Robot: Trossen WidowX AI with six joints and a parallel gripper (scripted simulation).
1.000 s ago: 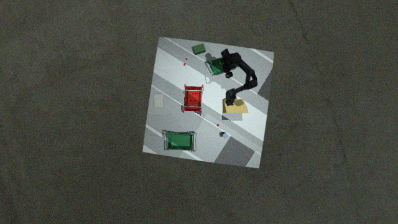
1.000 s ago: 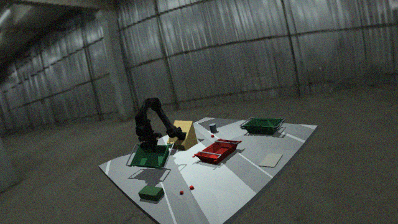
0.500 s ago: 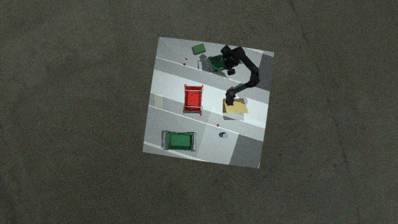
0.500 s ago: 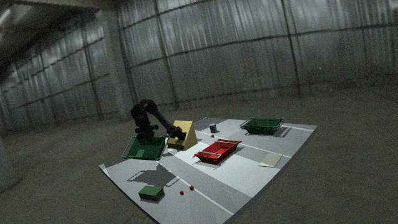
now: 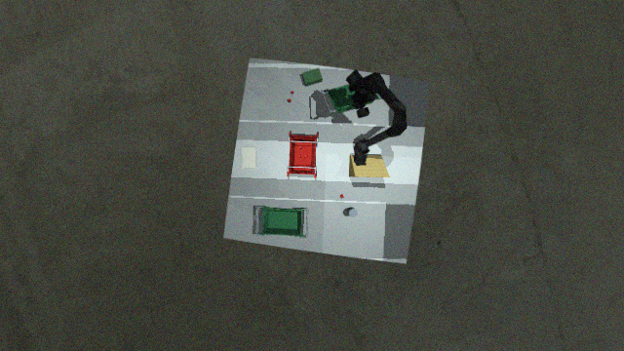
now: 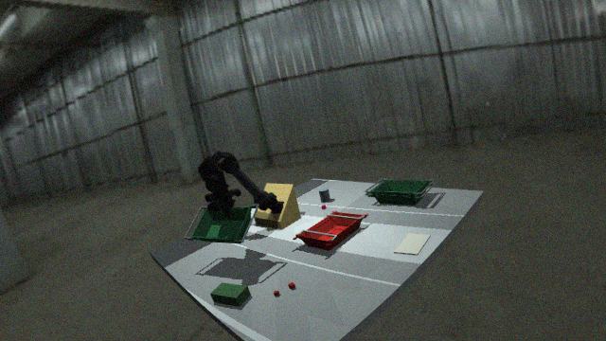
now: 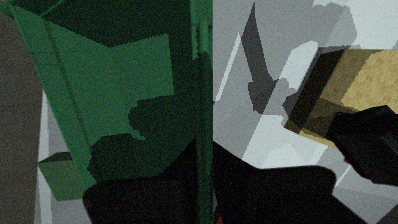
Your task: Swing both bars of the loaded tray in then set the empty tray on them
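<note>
My gripper tip is now 7 cm to the left of the green tray and 2 cm short of it. The rest, counted from my gripper tip: pale flat card 71 cm ahead, 26 cm to the left, 18 cm below; dark green box 28 cm to the right, 25 cm ahead, 16 cm below; grey cylinder 65 cm to the left, 15 cm below, 2 cm ahead.
</note>
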